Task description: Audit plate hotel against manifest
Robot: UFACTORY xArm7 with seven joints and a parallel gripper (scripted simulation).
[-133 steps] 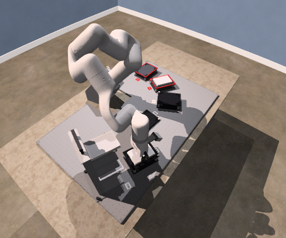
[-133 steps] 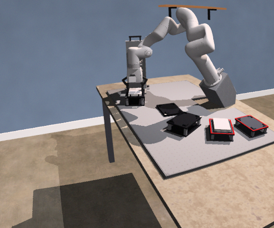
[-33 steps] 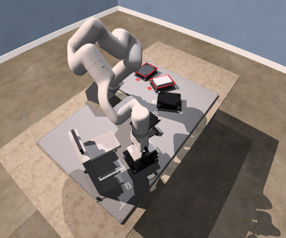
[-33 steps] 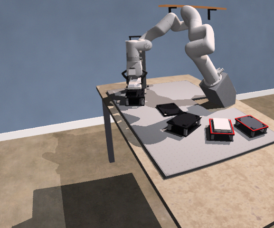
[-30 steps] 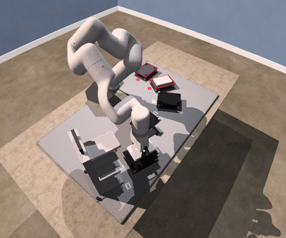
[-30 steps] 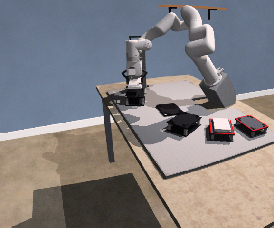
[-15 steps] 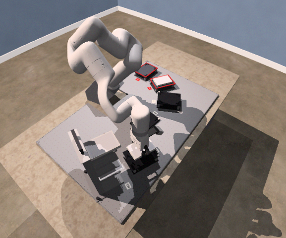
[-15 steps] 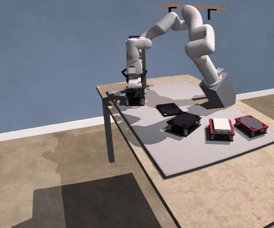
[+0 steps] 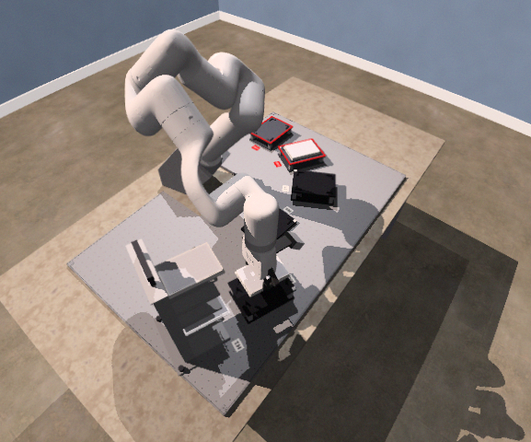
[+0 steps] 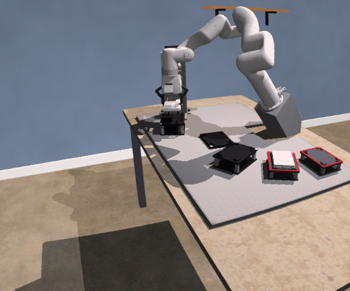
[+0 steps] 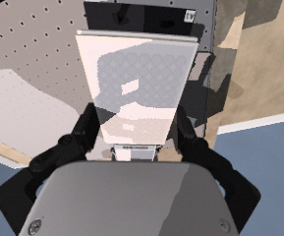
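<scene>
Now: the RG deck label 1 cm ahead of my hand, 12 cm to the left of it and 14 cm below it. Also, from my hand: plate hotel H1 (2 cm behind, 26 cm to the right, 5 cm above); then pale plate (2 cm behind, 18 cm to the right, 4 cm below); then H1 deck label (9 cm ahead, 14 cm to the right, 14 cm below).
</scene>
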